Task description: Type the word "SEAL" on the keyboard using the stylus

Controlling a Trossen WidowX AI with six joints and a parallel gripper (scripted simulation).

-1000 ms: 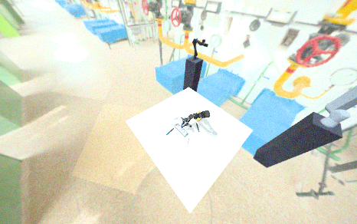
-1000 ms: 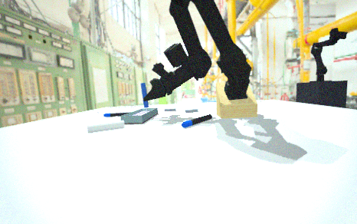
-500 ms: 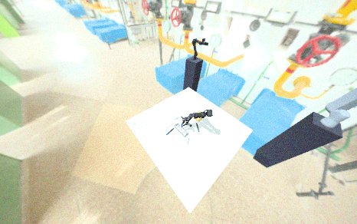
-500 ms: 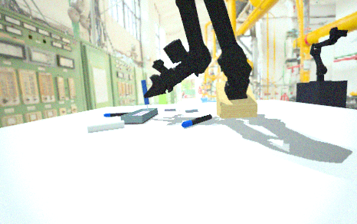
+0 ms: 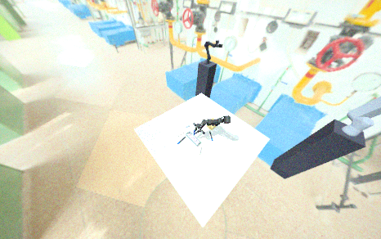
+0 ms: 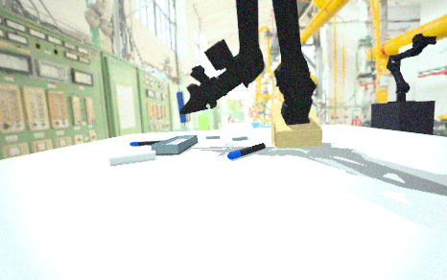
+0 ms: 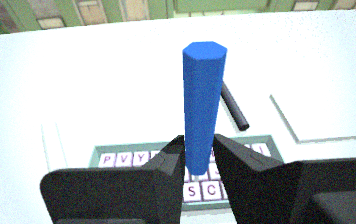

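The S key is 9 cm below my gripper tip and 1 cm behind it. Round my gripper tip: white cylinder 18 cm to the left, 9 cm below, 8 cm ahead; then blue stylus 1 cm below; then grey piece 18 cm behind, 10 cm to the right, 10 cm below.
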